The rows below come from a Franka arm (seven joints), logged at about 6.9 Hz.
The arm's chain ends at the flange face. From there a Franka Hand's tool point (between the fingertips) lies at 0.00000 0.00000 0.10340 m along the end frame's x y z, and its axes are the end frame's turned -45 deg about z.
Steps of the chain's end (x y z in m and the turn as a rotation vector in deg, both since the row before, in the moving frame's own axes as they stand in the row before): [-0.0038 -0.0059 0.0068 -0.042 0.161 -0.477]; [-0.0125 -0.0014 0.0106 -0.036 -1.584 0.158]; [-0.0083 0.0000 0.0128 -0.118 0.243 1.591]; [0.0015 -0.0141 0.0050 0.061 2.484 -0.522]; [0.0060 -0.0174 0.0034 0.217 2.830 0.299]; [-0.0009 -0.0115 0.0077 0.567 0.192 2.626]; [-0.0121 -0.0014 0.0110 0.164 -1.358 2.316]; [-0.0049 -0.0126 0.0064 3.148 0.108 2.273]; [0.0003 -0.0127 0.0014 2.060 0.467 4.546]
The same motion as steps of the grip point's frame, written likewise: [0.0016 -0.0066 0.0068 -0.144 0.084 -0.477]; [-0.0099 -0.0118 0.0106 1.095 -1.146 0.158]; [-0.0057 -0.0054 0.0128 -0.255 0.088 1.591]; [0.0143 -0.0058 0.0049 -1.713 1.800 -0.522]; [0.0204 -0.0047 0.0033 -1.848 2.155 0.299]; [0.0085 -0.0092 0.0077 0.265 0.537 2.626]; [-0.0090 -0.0115 0.0110 1.076 -0.844 2.316]; [0.0097 -0.0162 0.0062 2.150 2.302 2.273]; [0.0125 -0.0107 0.0013 1.126 1.787 4.546]
